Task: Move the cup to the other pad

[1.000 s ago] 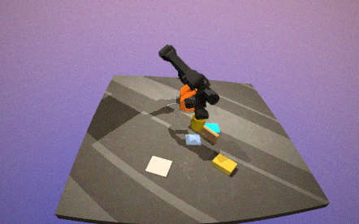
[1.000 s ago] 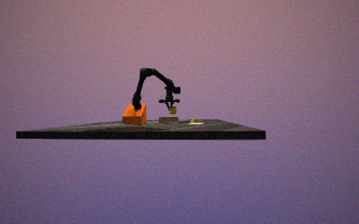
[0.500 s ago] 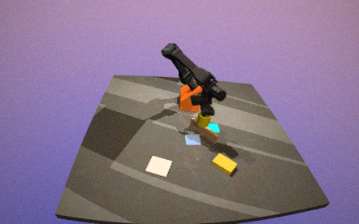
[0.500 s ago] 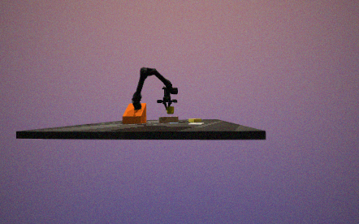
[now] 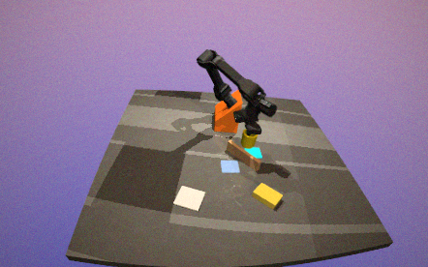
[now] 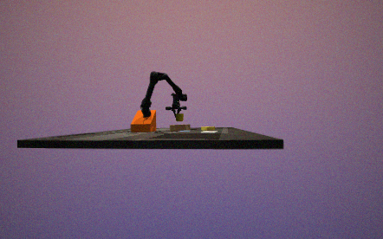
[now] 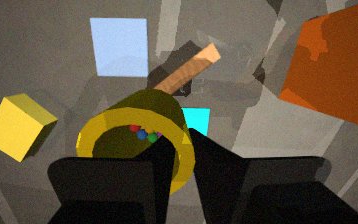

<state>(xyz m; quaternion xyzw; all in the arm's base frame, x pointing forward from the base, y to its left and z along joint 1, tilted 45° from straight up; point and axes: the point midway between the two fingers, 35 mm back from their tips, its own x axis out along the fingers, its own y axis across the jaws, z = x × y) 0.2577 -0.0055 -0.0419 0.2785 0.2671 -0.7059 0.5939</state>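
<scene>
The cyan pad is 1 cm behind my gripper tip, 6 cm to the left of it and 13 cm below it. Also, from my gripper tip: blue pad 8 cm ahead, 8 cm to the right, 13 cm below; then wooden plank 4 cm ahead, 1 cm to the right, 10 cm below; then yellow cup 2 cm ahead.
</scene>
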